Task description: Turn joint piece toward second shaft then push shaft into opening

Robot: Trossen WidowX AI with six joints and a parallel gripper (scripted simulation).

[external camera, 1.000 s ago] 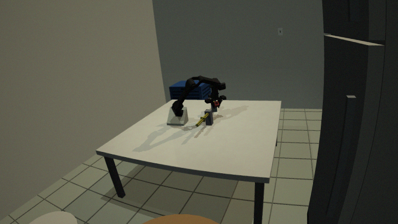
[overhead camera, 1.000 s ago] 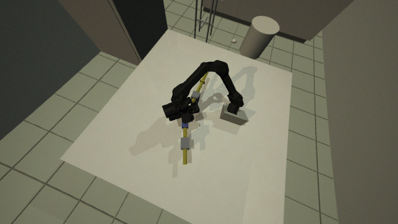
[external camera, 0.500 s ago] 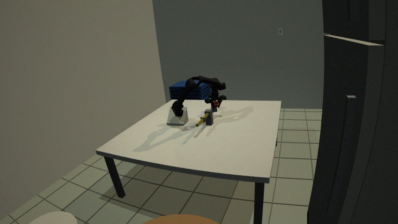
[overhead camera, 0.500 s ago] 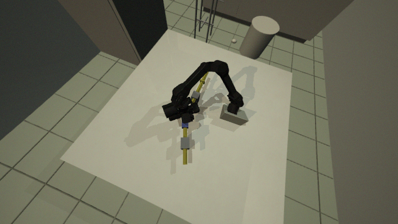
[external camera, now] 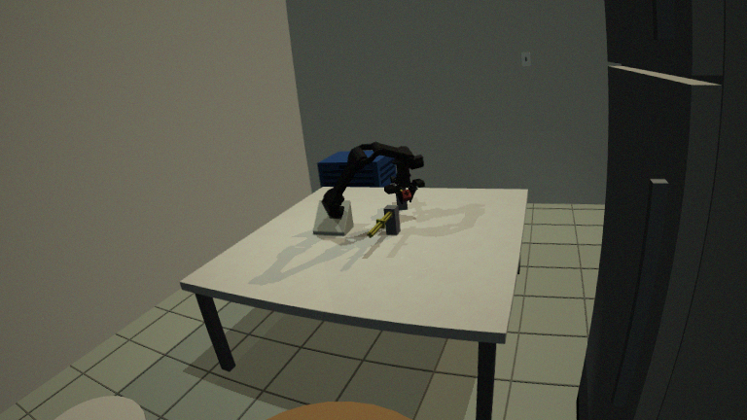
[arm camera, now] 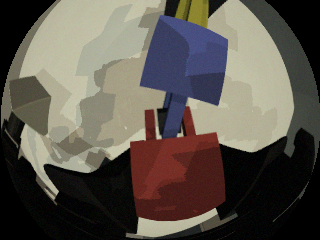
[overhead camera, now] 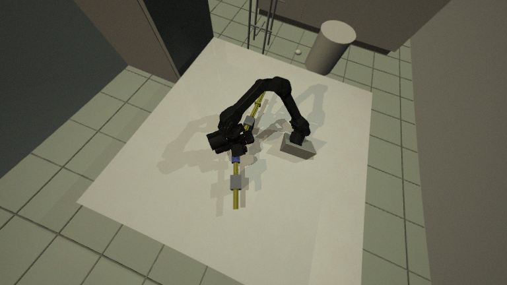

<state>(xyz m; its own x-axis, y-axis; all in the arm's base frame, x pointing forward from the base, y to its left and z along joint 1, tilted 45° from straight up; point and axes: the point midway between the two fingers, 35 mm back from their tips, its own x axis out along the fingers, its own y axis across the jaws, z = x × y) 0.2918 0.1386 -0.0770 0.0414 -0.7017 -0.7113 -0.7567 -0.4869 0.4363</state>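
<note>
My gripper tip is now 40 mm below the red square joint piece.
</note>
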